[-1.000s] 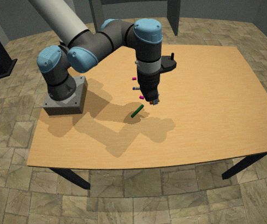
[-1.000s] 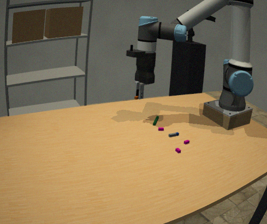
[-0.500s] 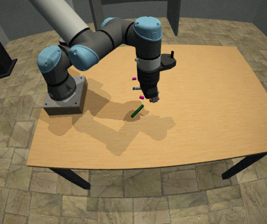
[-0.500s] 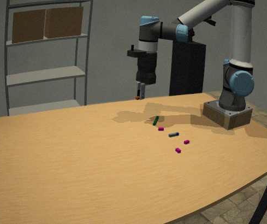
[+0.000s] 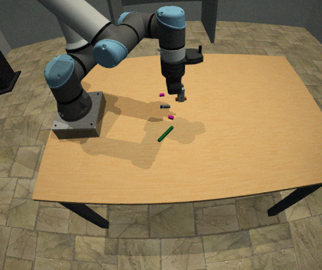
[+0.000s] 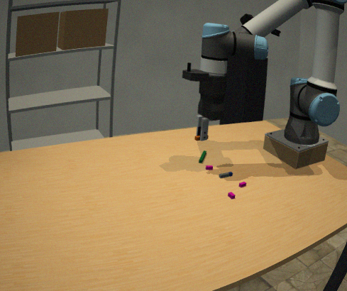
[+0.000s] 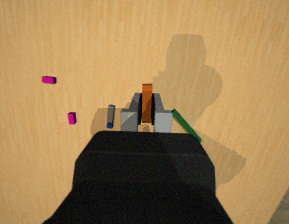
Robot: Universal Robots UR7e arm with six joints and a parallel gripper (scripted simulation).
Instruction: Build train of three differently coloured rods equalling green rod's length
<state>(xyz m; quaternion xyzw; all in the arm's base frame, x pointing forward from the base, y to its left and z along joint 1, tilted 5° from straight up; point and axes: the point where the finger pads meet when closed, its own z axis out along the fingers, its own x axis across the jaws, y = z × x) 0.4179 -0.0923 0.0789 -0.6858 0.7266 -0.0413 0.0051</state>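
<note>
Now: the grey rod 40 mm behind my hand, 70 mm to the left of it and 110 mm below it. From my hand the other things lie so: blue rod 70 mm behind, 70 mm to the left, 110 mm below; orange rod 10 mm below; green rod 70 mm behind, 70 mm to the right, 110 mm below.
</note>
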